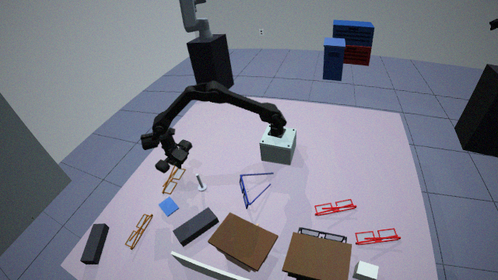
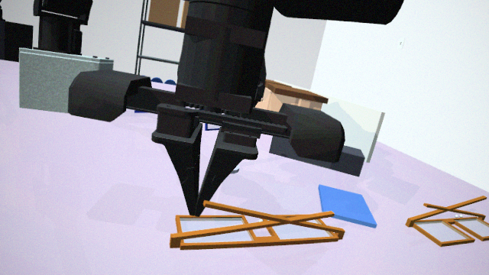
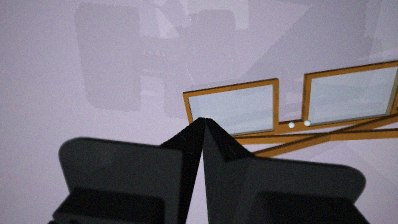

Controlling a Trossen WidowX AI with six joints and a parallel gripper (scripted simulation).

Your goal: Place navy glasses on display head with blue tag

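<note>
Now: the white post 40 mm ahead of my gripper tip, 150 mm to the left of it and 10 mm above it. Also, from my gripper tip: white panel 320 mm ahead, 570 mm to the left, 40 mm above; blue tag 180 mm ahead, 70 mm to the left, 20 mm below; display head 190 mm ahead, 450 mm to the left, 40 mm above.
</note>
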